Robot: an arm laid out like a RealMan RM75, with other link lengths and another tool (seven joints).
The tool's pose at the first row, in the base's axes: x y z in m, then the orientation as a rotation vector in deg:
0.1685 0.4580 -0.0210 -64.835 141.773 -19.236
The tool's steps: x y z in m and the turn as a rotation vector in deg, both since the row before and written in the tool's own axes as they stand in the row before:
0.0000 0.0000 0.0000 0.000 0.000 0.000
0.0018 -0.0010 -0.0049 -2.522 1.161 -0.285
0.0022 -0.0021 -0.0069 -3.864 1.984 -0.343
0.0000 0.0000 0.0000 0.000 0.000 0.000
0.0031 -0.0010 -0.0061 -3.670 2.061 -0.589
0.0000 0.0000 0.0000 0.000 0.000 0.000
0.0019 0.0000 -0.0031 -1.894 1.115 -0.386
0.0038 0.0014 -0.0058 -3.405 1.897 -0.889
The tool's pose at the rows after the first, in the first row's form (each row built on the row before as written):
0.1685 0.4580 -0.0210 -64.835 141.773 -19.236
0.1659 0.4562 -0.0167 -66.325 143.726 -17.013
0.1632 0.4534 -0.0102 -68.508 146.884 -13.612
0.1632 0.4534 -0.0102 -68.508 146.884 -13.612
0.1600 0.4505 -0.0048 -70.955 149.825 -10.434
0.1600 0.4505 -0.0048 -70.955 149.825 -10.434
0.1580 0.4491 -0.0021 -72.341 151.311 -8.795
0.1533 0.4470 0.0027 -75.077 153.720 -5.723

